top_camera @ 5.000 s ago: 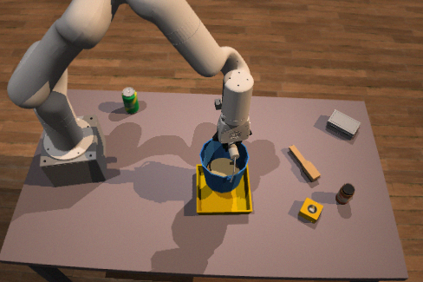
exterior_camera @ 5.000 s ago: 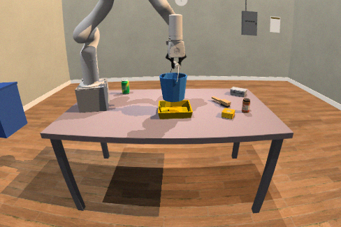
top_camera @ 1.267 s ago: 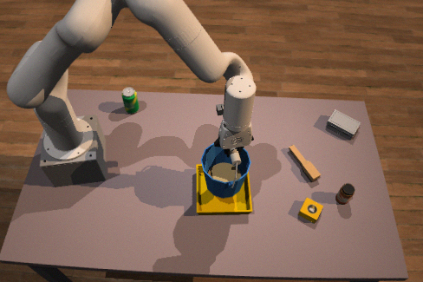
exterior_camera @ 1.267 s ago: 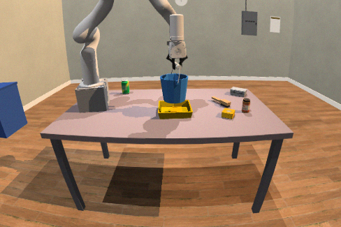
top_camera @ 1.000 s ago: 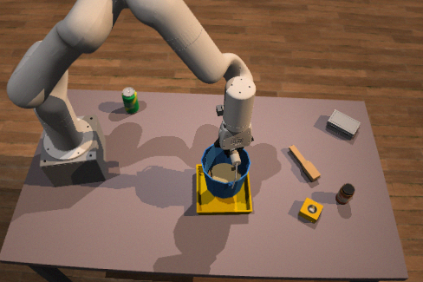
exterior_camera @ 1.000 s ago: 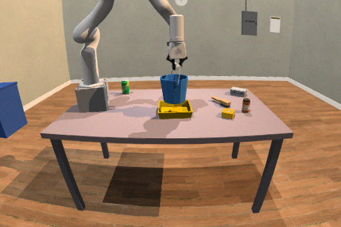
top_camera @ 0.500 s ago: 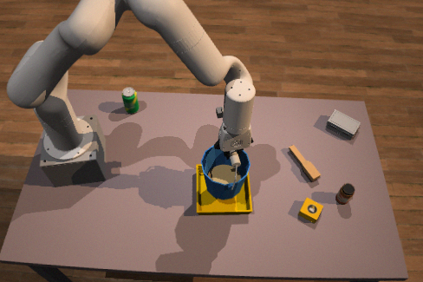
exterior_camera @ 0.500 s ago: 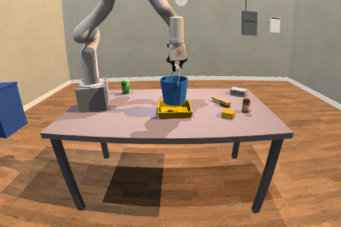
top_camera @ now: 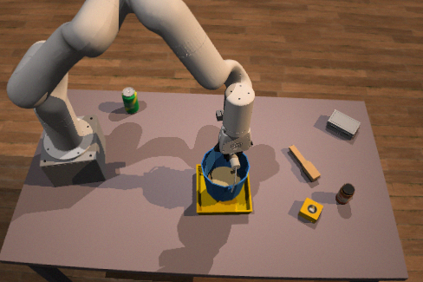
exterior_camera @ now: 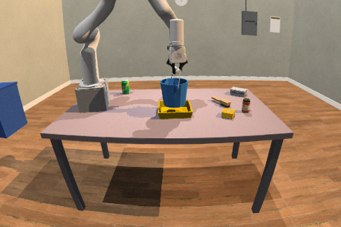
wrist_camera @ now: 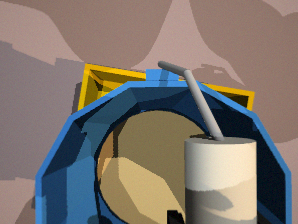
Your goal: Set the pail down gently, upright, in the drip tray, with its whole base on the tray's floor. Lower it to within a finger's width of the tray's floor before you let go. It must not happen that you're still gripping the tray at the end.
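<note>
My gripper is now 1 cm past the blue pail and 9 cm above it. From my hand the other things lie so: grey box (49 cm ahead, 38 cm to the left, 25 cm below); pail handle (1 cm behind, 3 cm below); yellow drip tray (2 cm behind, 1 cm to the right, 26 cm below).
</note>
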